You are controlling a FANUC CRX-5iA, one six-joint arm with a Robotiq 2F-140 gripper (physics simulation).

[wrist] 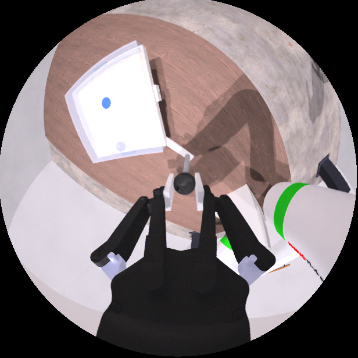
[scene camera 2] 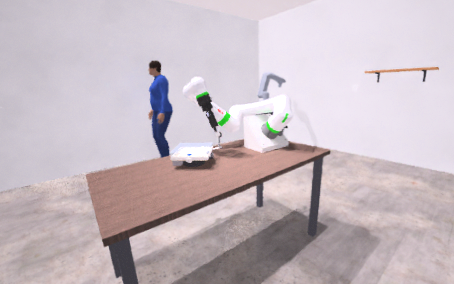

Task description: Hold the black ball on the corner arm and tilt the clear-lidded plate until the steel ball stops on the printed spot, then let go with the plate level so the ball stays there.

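The clear-lidded plate is white and sits raised on a dark base on the table. Its blue printed spot shows under the lid. The steel ball lies off the spot, near the plate's lower edge in the wrist view; I cannot make it out in the scene view. The corner arm runs from the plate's near corner to a thin upright rod, topped by the black ball. My gripper is shut on the black ball, one pale fingertip on each side.
The wooden table bears the plate and my arm's white base. A person in blue stands behind the table. A grey arm-like shape shows behind my base. A wall shelf is at the right.
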